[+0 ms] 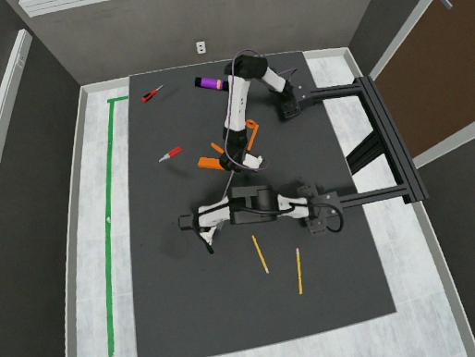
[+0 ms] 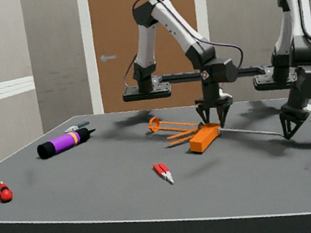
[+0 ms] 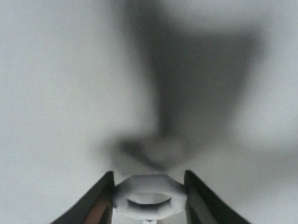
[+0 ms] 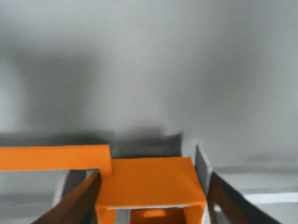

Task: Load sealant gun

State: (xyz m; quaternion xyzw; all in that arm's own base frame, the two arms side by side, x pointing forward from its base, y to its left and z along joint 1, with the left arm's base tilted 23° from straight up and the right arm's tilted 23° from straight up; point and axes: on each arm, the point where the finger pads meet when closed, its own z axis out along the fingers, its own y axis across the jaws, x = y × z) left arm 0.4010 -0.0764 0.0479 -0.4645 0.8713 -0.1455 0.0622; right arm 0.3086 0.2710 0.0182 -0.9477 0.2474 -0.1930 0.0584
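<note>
Right now my right hand is 90 mm to the right of the grey plunger rod, 60 mm short of it and 10 mm above it. The rest, counted from my right hand: purple cartridge (520 mm to the right, 60 mm ahead, 10 mm below); pencil (490 mm to the left, 210 mm behind, 30 mm below); thumb plate (20 mm to the left, 20 mm ahead, 10 mm below).
</note>
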